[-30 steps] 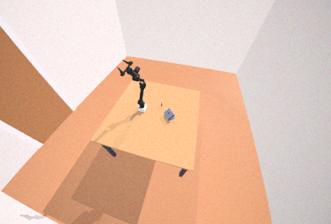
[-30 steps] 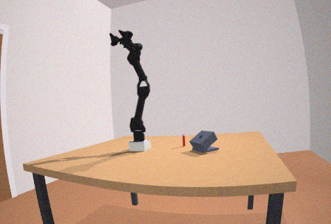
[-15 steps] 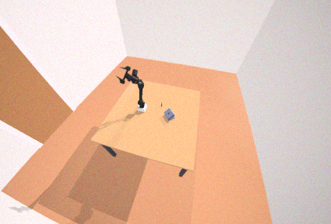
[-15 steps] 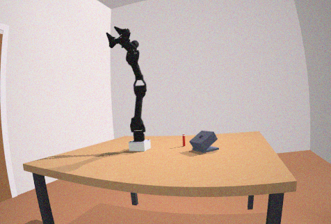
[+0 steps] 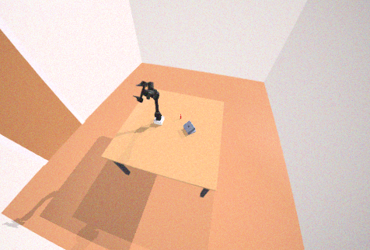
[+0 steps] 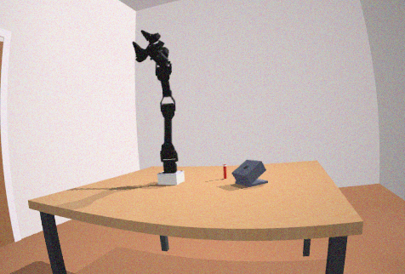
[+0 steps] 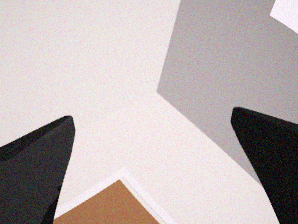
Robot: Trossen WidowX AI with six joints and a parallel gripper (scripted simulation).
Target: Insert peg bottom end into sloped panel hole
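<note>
My gripper tip is now 69 cm above the red square peg, 37 cm to the right of it and 34 cm short of it. The rest, counted from my gripper tip: grey sloped panel (68 cm below, 47 cm ahead, 19 cm to the left).
</note>
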